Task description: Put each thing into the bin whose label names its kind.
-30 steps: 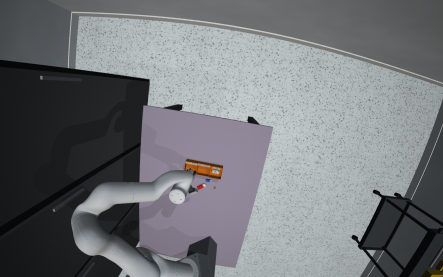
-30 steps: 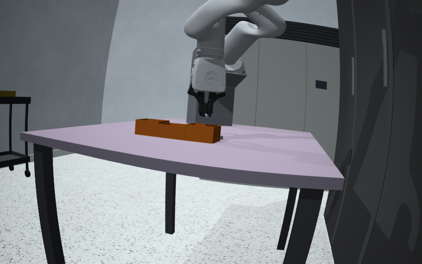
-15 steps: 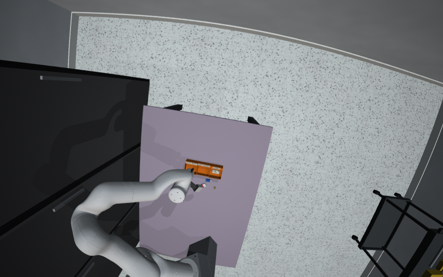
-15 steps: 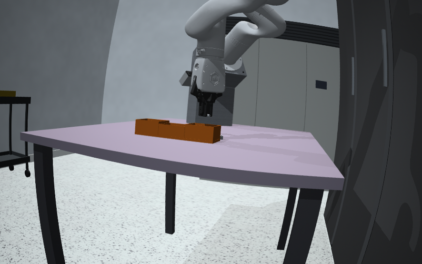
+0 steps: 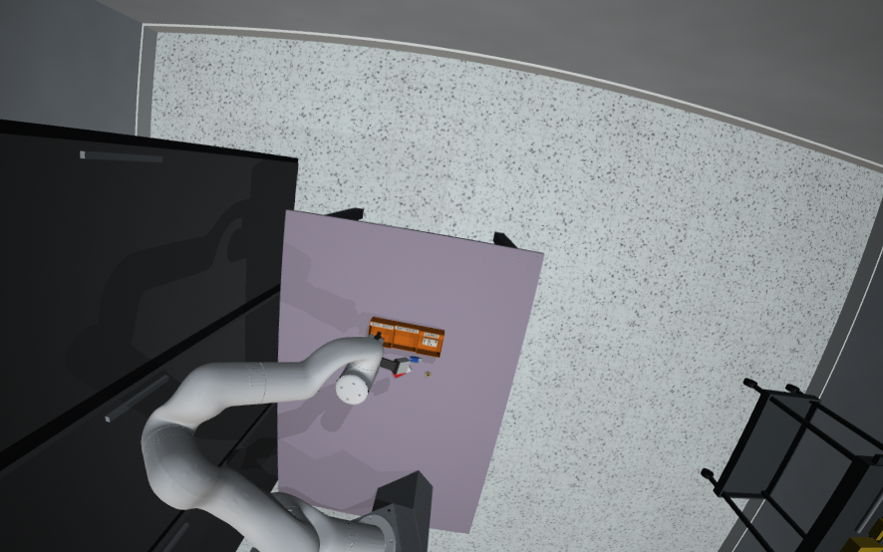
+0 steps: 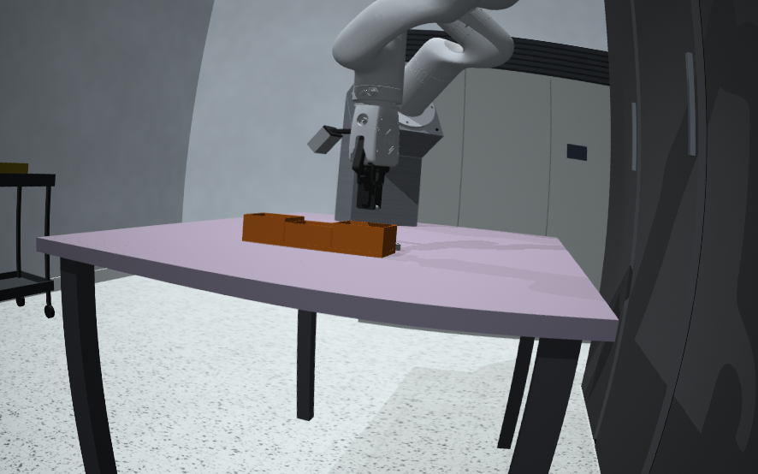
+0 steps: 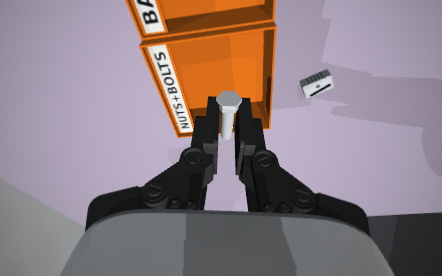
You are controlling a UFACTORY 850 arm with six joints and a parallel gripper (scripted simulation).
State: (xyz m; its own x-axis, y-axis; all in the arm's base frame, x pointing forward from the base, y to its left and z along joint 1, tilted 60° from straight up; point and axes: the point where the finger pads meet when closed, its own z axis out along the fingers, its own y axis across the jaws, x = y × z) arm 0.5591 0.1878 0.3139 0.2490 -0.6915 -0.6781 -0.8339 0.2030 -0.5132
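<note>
My hand is 20 mm above the grey bolt and 10 mm to the left of it. Also, from my hand: grey ridged part: 90 mm behind, 80 mm below, 10 mm to the right; orange bins: 70 mm to the right, 70 mm below, 40 mm ahead; blue USB stick: 150 mm to the right, 90 mm below, 10 mm behind.
</note>
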